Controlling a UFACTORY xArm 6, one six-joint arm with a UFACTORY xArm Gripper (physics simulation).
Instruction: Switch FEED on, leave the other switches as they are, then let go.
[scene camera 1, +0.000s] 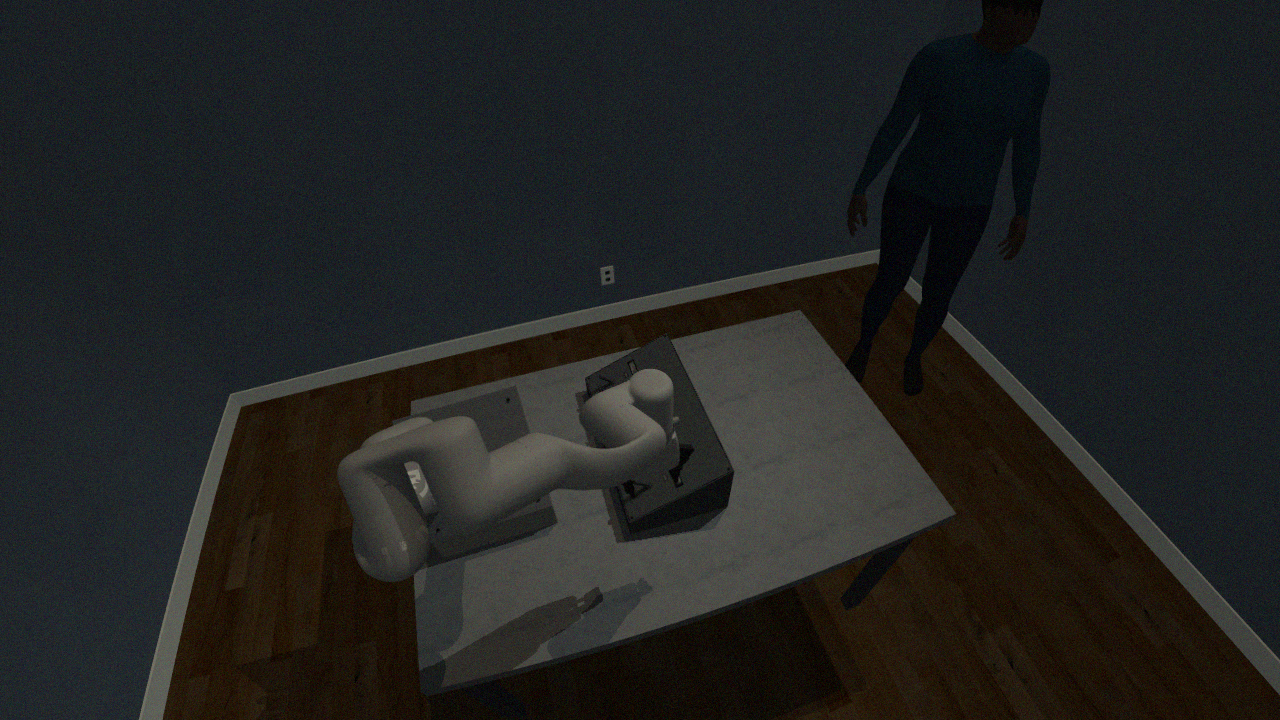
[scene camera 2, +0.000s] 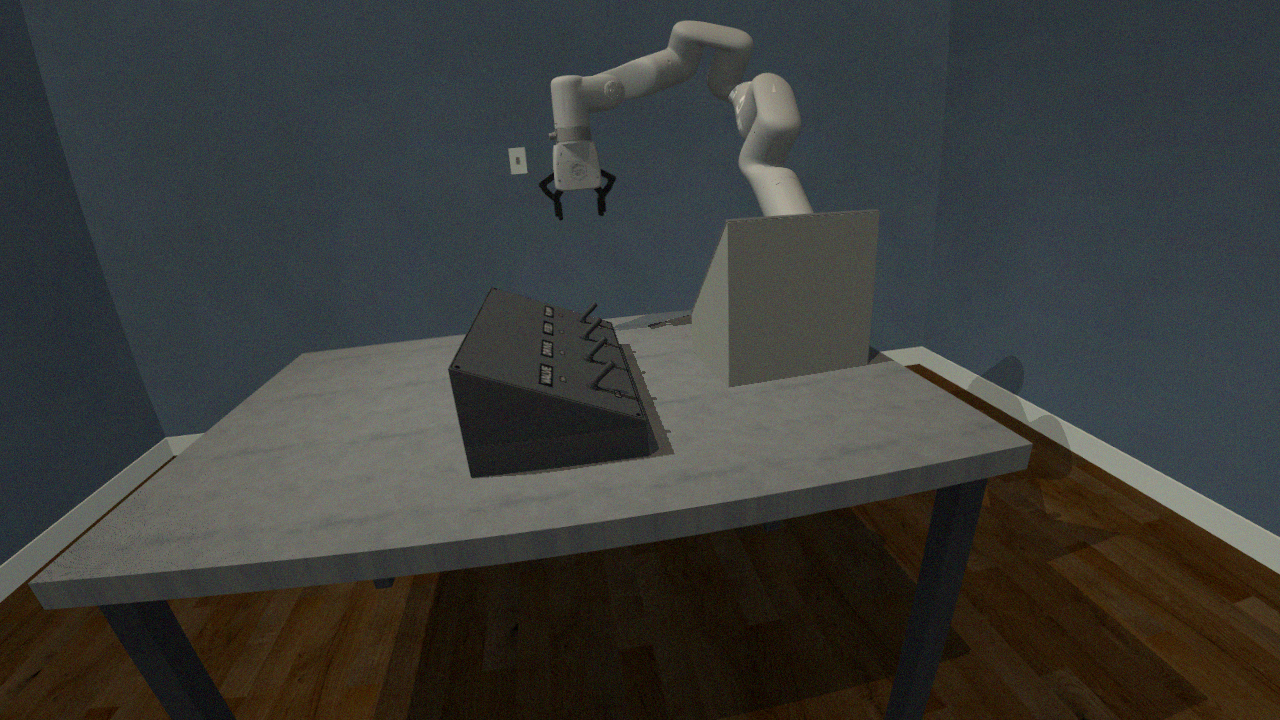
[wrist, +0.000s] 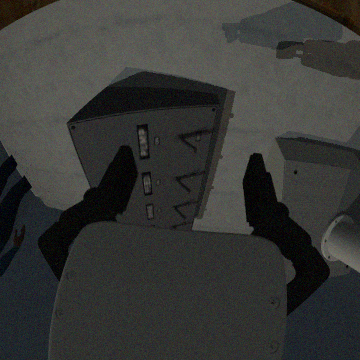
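Pixels of known places: gripper, fingertip midpoint: (scene camera 1: 652, 485) (scene camera 2: 581, 217) (wrist: 189, 162); arm's base, origin of the base link: (scene camera 2: 804, 252) (wrist: 337, 237).
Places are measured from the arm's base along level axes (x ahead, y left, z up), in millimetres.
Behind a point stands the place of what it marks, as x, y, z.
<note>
A dark sloped switch box (scene camera 1: 702, 438) {587, -133, -64} (scene camera 2: 501, 331) {591, 35, -70} (wrist: 100, 145) {567, -191, -70} stands on the table. Several small levers rise in a row near its low edge; the nearest lever (scene camera 2: 605, 375) {446, 198, -112} is in front in scene camera 2, and all lean alike there. Name plates, one of them (scene camera 2: 546, 374) {531, 184, -102} (wrist: 143, 142) {493, -174, -102} at the row's end, face the levers, but their words are too blurred to read, so I cannot tell which switch is FEED. My gripper (scene camera 2: 580, 214) {392, -286, 75} (wrist: 189, 162) {392, -286, 75} is open and empty, pointing down high above the box, touching no lever. In scene camera 1 the arm hides part of the levers.
The pale table (scene camera 1: 805, 447) {897, -182, -220} (scene camera 2: 313, 456) {927, 91, -220} carries the box and, on the arm's side, a large light wedge-shaped block (scene camera 2: 796, 295) {67, 87, -60} near the arm base. A person (scene camera 1: 966, 134) stands beyond the table. A wall socket (scene camera 1: 606, 274) (scene camera 2: 517, 160) is on the wall.
</note>
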